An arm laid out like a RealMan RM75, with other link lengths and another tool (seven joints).
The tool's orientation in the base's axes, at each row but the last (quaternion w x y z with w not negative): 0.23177 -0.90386 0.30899 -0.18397; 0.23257 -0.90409 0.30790 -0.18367; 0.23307 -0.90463 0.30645 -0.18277; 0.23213 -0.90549 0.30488 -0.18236; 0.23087 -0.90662 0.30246 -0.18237; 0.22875 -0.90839 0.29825 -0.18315; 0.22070 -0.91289 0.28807 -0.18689; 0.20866 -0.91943 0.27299 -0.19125; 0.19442 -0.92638 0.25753 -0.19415
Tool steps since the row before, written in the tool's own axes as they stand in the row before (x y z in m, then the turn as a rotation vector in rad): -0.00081 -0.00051 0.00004 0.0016 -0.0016 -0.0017; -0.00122 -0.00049 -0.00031 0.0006 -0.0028 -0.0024; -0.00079 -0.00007 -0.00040 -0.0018 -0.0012 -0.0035; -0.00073 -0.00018 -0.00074 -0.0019 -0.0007 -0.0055; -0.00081 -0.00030 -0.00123 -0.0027 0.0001 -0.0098; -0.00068 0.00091 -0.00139 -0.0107 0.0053 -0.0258; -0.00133 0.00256 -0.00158 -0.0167 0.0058 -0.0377; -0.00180 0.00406 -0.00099 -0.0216 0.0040 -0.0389; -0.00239 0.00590 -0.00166 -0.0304 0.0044 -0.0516
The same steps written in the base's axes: -0.00034 0.00089 0.00009 0.0011 -0.0004 0.0026; -0.00082 0.00103 0.00029 0.0006 0.0008 0.0036; -0.00075 0.00043 0.00022 -0.0024 0.0009 0.0032; -0.00081 0.00036 0.00057 -0.0037 0.0000 0.0046; -0.00105 0.00035 0.00102 -0.0067 -0.0014 0.0075; -0.00158 -0.00065 0.00054 -0.0226 -0.0050 0.0165; -0.00289 -0.00154 -0.00028 -0.0330 -0.0052 0.0249; -0.00358 -0.00233 -0.00158 -0.0366 -0.0014 0.0256; -0.00503 -0.00378 -0.00193 -0.0496 -0.0001 0.0339
